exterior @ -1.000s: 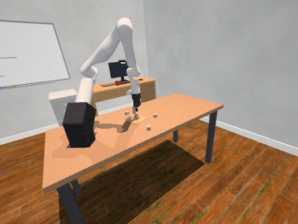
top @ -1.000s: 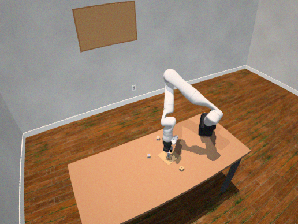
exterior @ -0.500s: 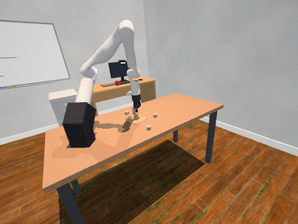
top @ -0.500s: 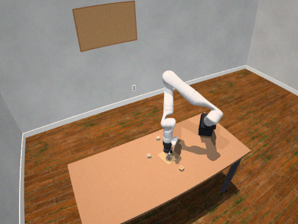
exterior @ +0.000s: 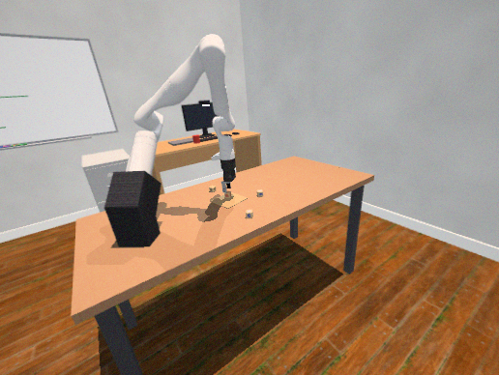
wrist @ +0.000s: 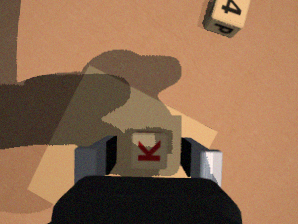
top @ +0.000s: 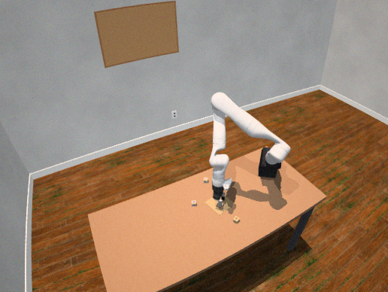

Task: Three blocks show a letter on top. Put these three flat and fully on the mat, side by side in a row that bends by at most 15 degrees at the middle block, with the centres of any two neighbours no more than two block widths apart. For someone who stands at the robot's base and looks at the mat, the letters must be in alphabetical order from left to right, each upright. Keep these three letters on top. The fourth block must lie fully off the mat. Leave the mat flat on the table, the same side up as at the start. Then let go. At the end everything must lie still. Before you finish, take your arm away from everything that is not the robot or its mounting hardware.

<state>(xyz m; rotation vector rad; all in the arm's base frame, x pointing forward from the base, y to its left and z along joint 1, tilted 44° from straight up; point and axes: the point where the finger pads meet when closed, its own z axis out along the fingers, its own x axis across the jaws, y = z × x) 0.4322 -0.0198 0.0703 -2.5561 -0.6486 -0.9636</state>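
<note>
My hand is 40 mm above the block. Also, from my hand: pale square mat: 10 mm behind, 30 mm to the right, 60 mm below.
</note>
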